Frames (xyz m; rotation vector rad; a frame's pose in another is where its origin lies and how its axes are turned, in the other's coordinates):
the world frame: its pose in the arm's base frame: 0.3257 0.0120 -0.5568 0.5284 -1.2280 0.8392
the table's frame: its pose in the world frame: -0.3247 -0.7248 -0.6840 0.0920 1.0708 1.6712
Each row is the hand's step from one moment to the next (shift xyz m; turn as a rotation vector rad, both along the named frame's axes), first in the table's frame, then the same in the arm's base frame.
Working: the table's frame: its pose in the arm's base frame: 1.2765 0.0021 -0.9978 -1.0385 -0.3511 2.1440

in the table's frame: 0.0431 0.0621 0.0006 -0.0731 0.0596 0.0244
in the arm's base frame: -0.0487 -0.0134 -0.0562 -0.0171 -0.0921 0.0267
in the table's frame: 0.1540 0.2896 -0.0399 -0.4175 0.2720 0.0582
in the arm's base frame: -0.1748 -0.0982 -0.2627 -0.0022 -0.4830 0.1357
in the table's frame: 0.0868 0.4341 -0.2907 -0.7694 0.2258 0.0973
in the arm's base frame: -0.0246 -0.2633 -0.4589 0.1376 -0.6963 0.3856
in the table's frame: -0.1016 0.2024 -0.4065 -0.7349 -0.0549 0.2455
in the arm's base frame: 0.2558 -0.2399 -0.3058 0.1461 -0.4646 0.6051
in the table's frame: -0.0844 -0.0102 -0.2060 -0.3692 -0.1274 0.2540
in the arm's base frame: 0.1983 -0.0652 -0.0781 0.0218 -0.1548 0.4389
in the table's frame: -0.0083 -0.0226 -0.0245 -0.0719 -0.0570 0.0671
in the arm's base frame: 0.0333 0.0086 0.0007 0.0064 -0.0063 0.1133
